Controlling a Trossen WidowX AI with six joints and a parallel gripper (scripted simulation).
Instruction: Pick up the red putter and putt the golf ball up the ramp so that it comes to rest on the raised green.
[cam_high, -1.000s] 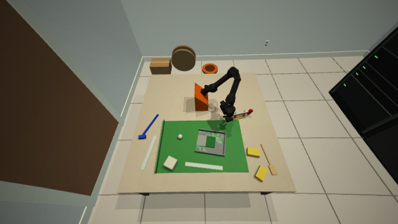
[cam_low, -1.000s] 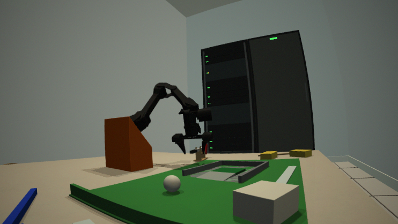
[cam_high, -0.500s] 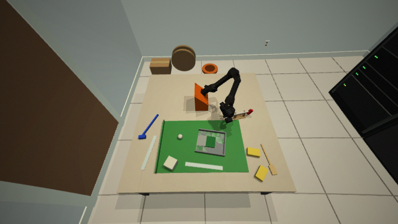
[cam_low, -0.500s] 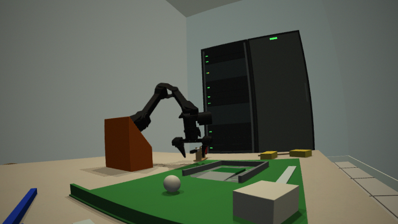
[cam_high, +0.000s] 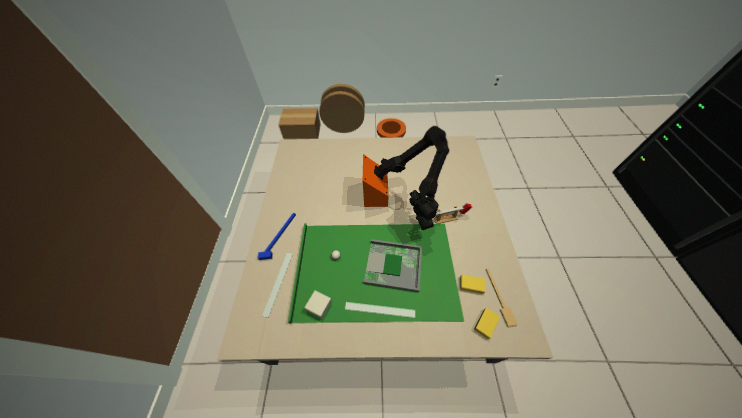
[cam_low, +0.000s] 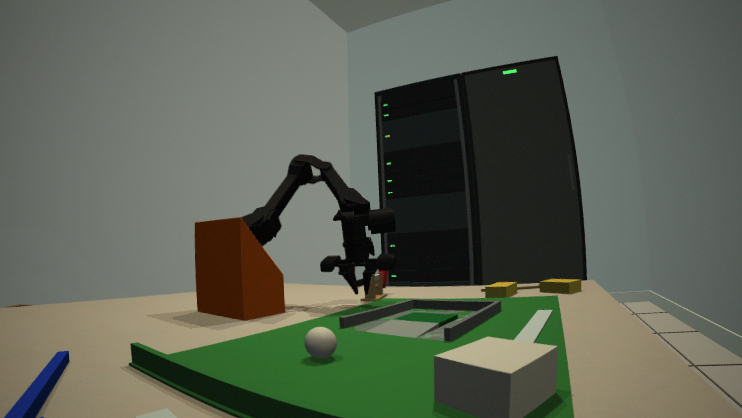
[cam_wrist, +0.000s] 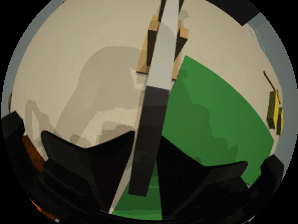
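My gripper tip is 50 mm past the wooden stand and 120 mm to the right of it. From my gripper tip the other things lie so: blue putter (170 mm ahead, 720 mm to the right, 20 mm below); then white golf ball (240 mm ahead, 410 mm to the right, 10 mm below); then white cube (480 mm ahead, 440 mm to the right).
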